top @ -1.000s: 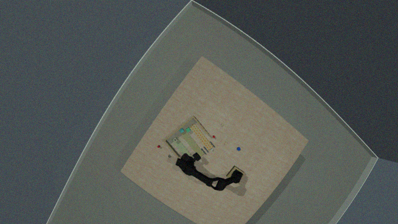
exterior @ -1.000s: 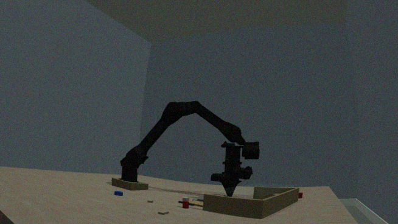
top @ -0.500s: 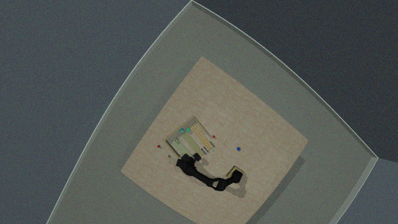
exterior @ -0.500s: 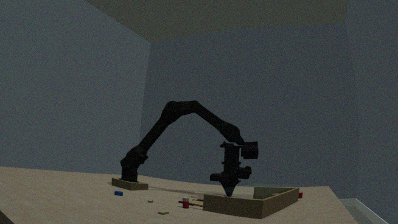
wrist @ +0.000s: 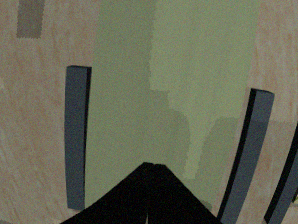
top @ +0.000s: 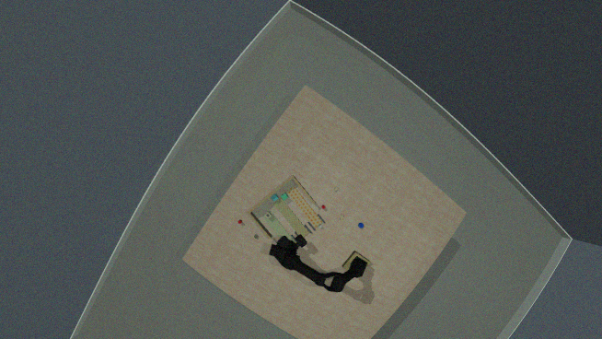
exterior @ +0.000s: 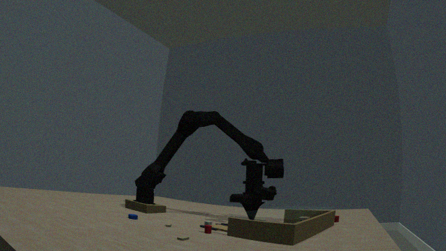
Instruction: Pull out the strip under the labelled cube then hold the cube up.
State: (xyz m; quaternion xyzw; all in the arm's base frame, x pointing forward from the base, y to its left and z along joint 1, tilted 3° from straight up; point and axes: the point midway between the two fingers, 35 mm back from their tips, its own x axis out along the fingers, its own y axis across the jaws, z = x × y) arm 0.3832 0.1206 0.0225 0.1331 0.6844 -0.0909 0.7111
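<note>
Now: the pale green strip 90 mm ahead of my gripper tip and 30 mm to the right of it. From my gripper tip the other things lie so: blue piece (270 mm behind, 310 mm to the right); then grey piece (190 mm ahead, 80 mm to the left); then pale cube (200 mm ahead, 70 mm to the right, 20 mm above).
</note>
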